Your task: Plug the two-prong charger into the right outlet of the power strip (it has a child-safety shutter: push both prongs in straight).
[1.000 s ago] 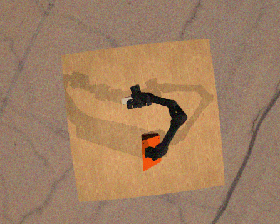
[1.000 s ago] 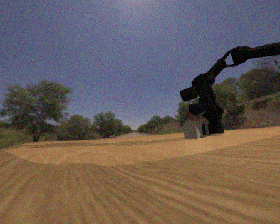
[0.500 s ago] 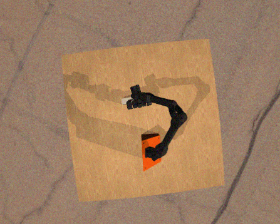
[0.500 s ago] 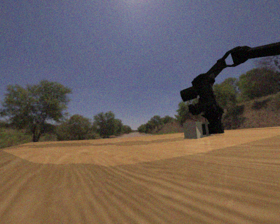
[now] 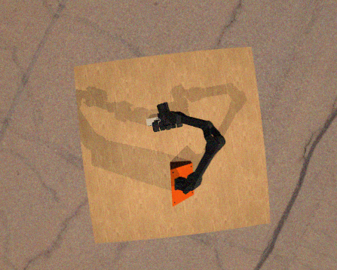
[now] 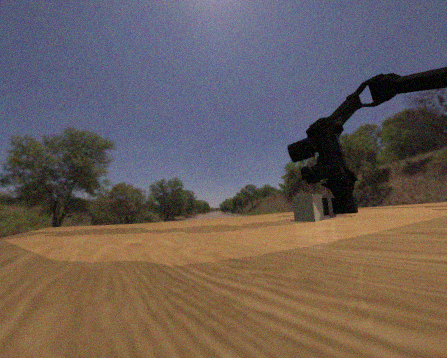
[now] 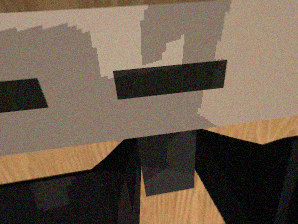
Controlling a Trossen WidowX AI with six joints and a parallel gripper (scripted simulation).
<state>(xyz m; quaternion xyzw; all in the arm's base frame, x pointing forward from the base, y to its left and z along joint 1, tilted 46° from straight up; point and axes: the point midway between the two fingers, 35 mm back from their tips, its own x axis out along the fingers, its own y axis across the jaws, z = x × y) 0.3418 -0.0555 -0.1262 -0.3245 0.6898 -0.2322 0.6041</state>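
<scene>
Right now my gripper tip is 2 cm short of the two-prong charger and 1 cm below it.
</scene>
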